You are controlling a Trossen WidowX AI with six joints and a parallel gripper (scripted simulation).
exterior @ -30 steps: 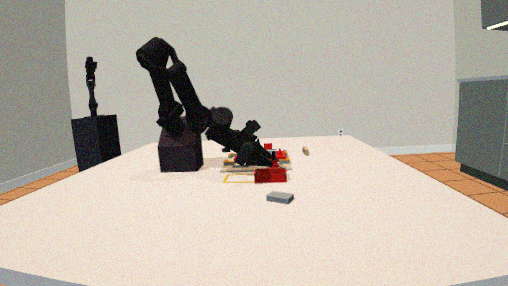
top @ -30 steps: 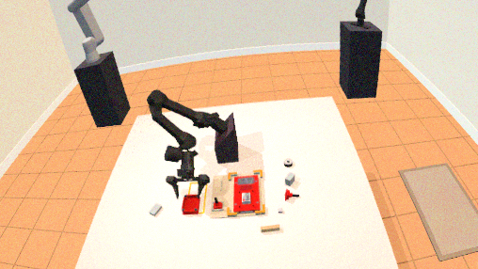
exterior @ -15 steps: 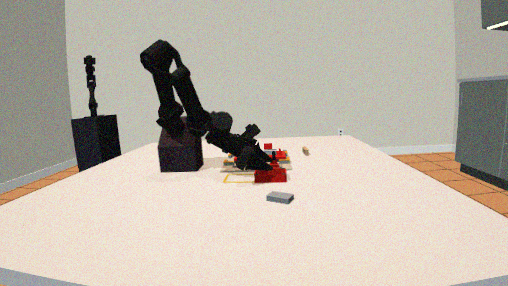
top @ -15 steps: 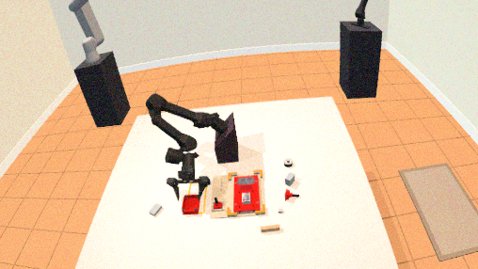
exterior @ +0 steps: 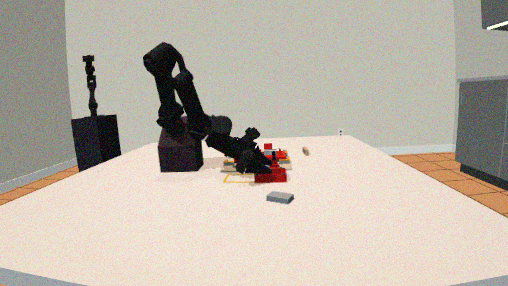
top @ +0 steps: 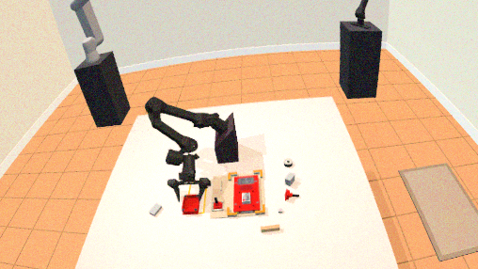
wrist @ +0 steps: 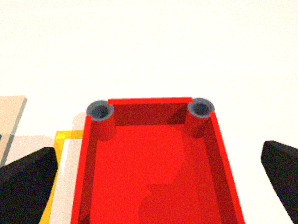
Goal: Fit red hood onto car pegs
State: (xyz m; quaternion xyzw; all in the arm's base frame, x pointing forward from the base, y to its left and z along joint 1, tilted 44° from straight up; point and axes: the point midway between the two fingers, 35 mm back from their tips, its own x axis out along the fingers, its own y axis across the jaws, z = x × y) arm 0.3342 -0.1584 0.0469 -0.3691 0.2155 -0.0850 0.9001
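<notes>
Now: gripper tip 3 cm above the red hood and 1 cm past it. The rest, counted from my gripper tip: orange-cornered jig (22 cm to the left, 6 cm behind, 2 cm below); grey engine block (25 cm to the left, 1 cm below, 1 cm behind); wooden block (34 cm to the left, 14 cm ahead, 2 cm below).
</notes>
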